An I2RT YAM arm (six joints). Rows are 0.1 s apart.
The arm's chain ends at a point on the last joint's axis. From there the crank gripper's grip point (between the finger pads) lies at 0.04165 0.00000 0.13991 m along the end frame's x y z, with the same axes.
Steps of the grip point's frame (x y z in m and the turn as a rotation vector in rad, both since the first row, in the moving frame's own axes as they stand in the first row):
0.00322 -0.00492 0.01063 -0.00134 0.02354 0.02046
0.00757 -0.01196 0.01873 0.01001 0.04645 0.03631
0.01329 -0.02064 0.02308 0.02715 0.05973 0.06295
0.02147 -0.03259 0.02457 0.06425 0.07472 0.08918
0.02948 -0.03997 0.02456 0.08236 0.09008 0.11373
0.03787 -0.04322 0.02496 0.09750 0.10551 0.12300
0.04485 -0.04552 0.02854 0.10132 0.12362 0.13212
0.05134 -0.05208 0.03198 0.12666 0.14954 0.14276
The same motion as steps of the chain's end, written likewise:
-0.00005 -0.00599 0.01165 -0.00134 0.02354 0.02046
0.00112 -0.01220 0.02081 0.01001 0.04645 0.03631
0.00498 -0.01976 0.02583 0.02715 0.05973 0.06295
0.01093 -0.02790 0.02823 0.06425 0.07472 0.08918
0.01672 -0.03408 0.02914 0.08236 0.09008 0.11373
0.02290 -0.03587 0.03052 0.09750 0.10551 0.12300
0.02742 -0.03831 0.03515 0.10132 0.12362 0.13212
0.03025 -0.04230 0.04045 0.12666 0.14954 0.14276

